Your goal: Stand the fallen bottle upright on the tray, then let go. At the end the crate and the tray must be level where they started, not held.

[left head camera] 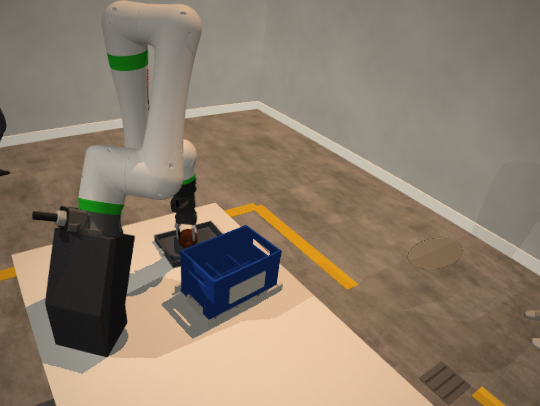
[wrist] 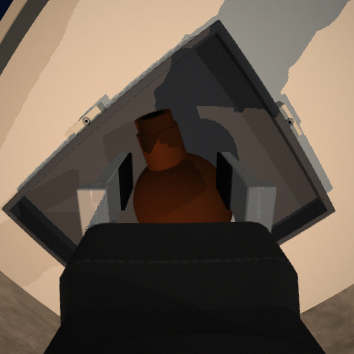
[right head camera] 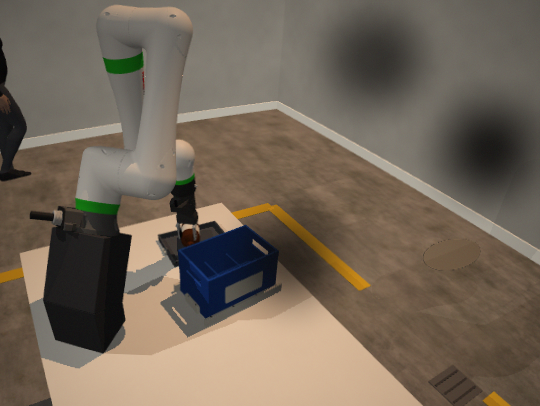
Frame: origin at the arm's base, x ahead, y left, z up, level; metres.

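Seen in the pictures: gripper, between the fingertips: (left head camera: 186, 238) (wrist: 174, 169) (right head camera: 188, 237); arm's base, origin of its link: (left head camera: 96, 232) (right head camera: 93, 231).
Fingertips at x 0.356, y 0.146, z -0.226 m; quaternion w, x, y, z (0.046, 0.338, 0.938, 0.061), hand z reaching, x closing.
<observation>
Offsets run from my fingertips to a thing's middle. "pt": to the spot under its first point. Level surfaces: height alone.
The brown bottle @(dx +0.027, dy +0.042, dz -0.036 m) (left head camera: 187, 238) (right head camera: 190, 237) (wrist: 172, 192) lies on its side in the dark grey tray @(pt dx -0.073, dy +0.058, dz -0.052 m) (left head camera: 162, 246) (right head camera: 166, 245) (wrist: 250, 80). In the wrist view its neck points up and slightly left, and its lower part is hidden by the gripper body. My gripper (left head camera: 186, 232) (right head camera: 188, 232) (wrist: 174, 169) is open, with one finger on each side of the bottle's body and a gap showing at both. The tray sits level on the table. The blue crate @(dx +0.039, dy -0.253, dz +0.010 m) (left head camera: 245, 290) (right head camera: 243, 288) stands upright and level on the table, in front of the tray in the head views.
The crate's high wall is close beside the tray and hides part of it in both head views. The black robot pedestal (left head camera: 82, 290) (right head camera: 80, 287) stands on the pale table @(dz -0.078 m) (left head camera: 250, 360) (right head camera: 250, 360) at the left. The far table edge lies behind the tray.
</observation>
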